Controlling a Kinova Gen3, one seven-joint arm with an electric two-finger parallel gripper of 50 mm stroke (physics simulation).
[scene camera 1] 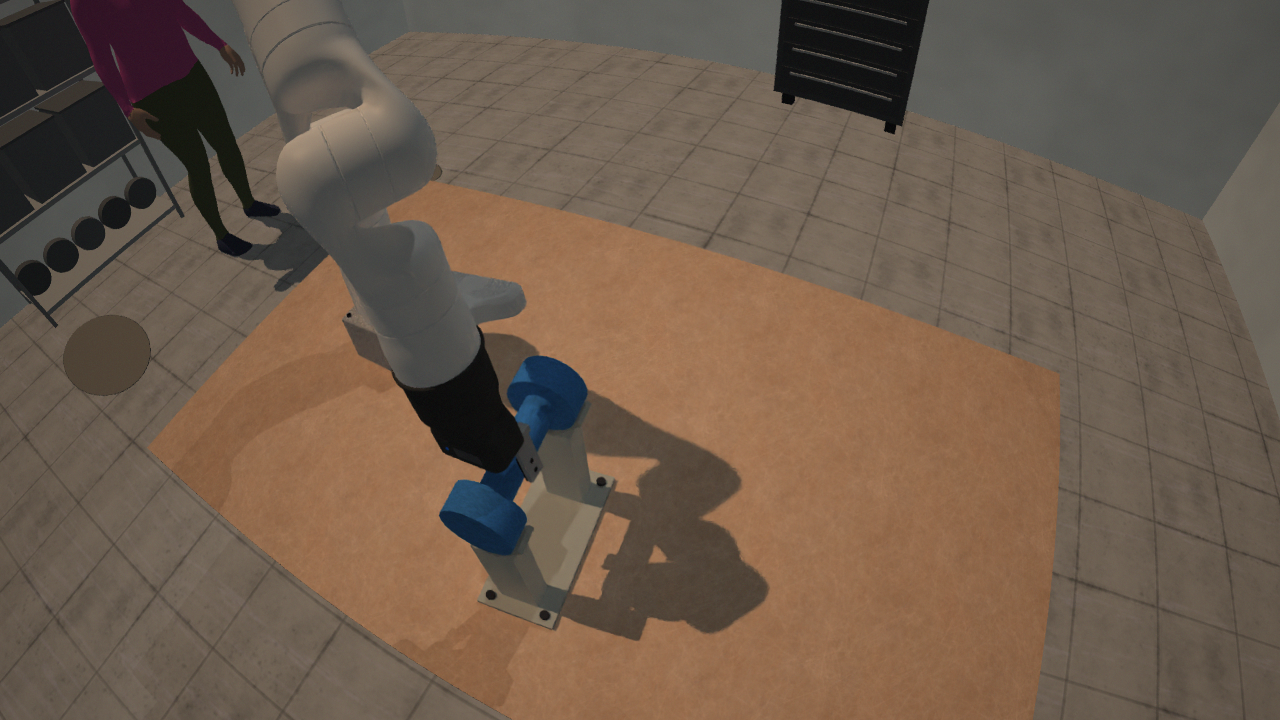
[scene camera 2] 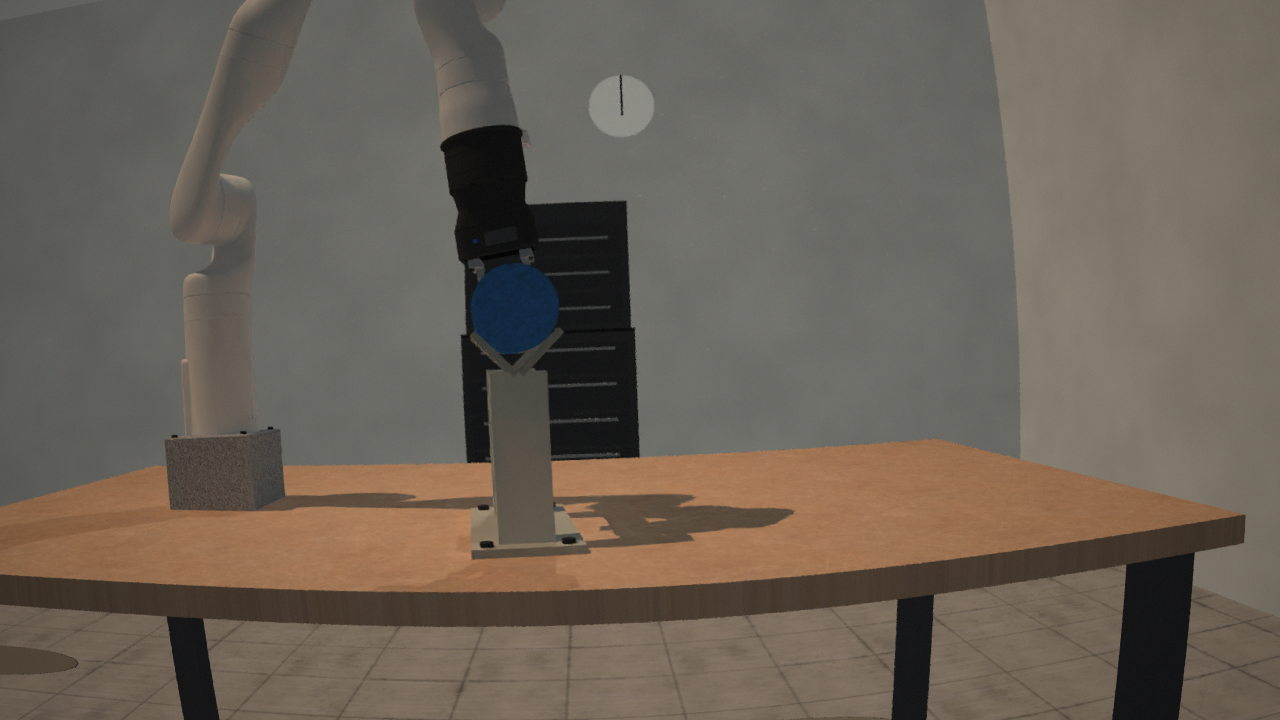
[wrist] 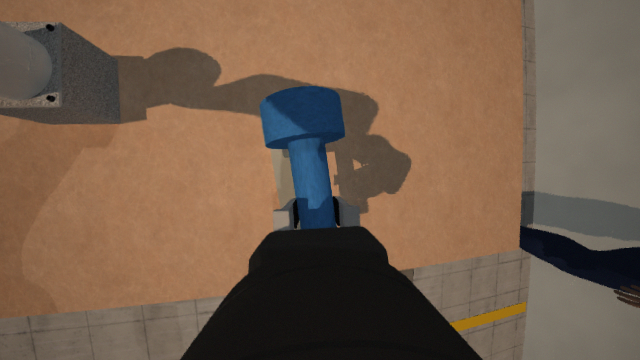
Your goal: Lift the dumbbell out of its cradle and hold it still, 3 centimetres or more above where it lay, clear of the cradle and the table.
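Frame: origin at the arm's base, x ahead, y left, z up, level; centimetres.
Seen in the pictures: gripper, fingertip midpoint: (scene camera 1: 516,466) (wrist: 316,207); arm's base at its link origin: (scene camera 2: 225,433) (wrist: 16,67).
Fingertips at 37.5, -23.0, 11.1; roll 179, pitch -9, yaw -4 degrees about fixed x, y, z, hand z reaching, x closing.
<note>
Pixels of each thing's top centre, then the offset from my fingertips to it, as dx, dy, dz. Level surfaces: height alone.
- blue dumbbell at its top centre: (wrist: 322,211) (scene camera 1: 508,431) (scene camera 2: 509,272) -0.2, +0.8, +5.1
- pale cradle at its top centre: (scene camera 2: 512,331) (scene camera 1: 520,461) (wrist: 312,198) -0.2, +1.0, -0.5
- table at its surface level: dz -20.0
The blue dumbbell (scene camera 1: 483,516) (scene camera 2: 515,308) (wrist: 302,117) lies level in its cradle. In the scene camera 2 view its near head rests in the V-shaped top of the pale cradle (scene camera 1: 565,465) (scene camera 2: 520,456) (wrist: 284,180), which stands on the table (scene camera 1: 850,447) (scene camera 2: 895,501) (wrist: 175,200). My gripper (scene camera 1: 517,467) (scene camera 2: 503,263) (wrist: 316,207) is shut on the dumbbell's handle between the two heads, with one finger on each side in the wrist view. In the scene camera 2 view the near head hides the fingertips.
The arm's speckled base block (scene camera 2: 210,471) (wrist: 90,80) stands on the table. A black drawer cabinet (scene camera 1: 850,53) (scene camera 2: 590,268) stands beyond the table. A person in a magenta top (scene camera 1: 143,44) stands at the upper left. A dark-sleeved limb (wrist: 575,255) shows at the right of the wrist view.
</note>
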